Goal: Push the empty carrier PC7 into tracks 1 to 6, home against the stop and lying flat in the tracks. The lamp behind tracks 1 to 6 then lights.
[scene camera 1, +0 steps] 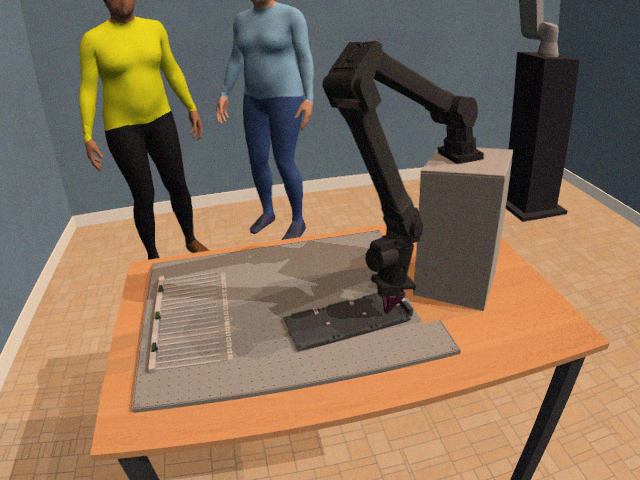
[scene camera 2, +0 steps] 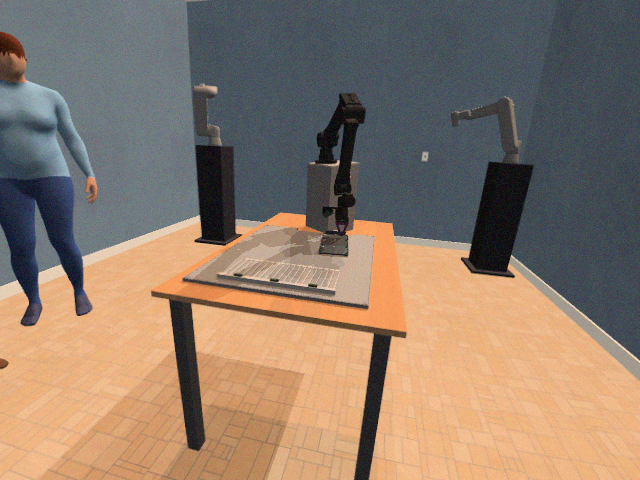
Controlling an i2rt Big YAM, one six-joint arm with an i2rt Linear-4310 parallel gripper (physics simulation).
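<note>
The carrier PC7, a long dark flat board with a raised handle at its robot end, lies on the grey perforated plate, apart from the tracks. The tracks are thin pale parallel rails at the far end of the plate from the robot's base. They end at a whitish stop bar. Three small dark green lamps stand along the bar, and none looks lit. My gripper is shut and empty, low at the carrier's handle end. Whether its tips touch the carrier is unclear.
The grey perforated plate lies on the orange table. The grey pedestal carries my arm's base at the right end in scene camera 1. Two people stand beyond the table's long side.
</note>
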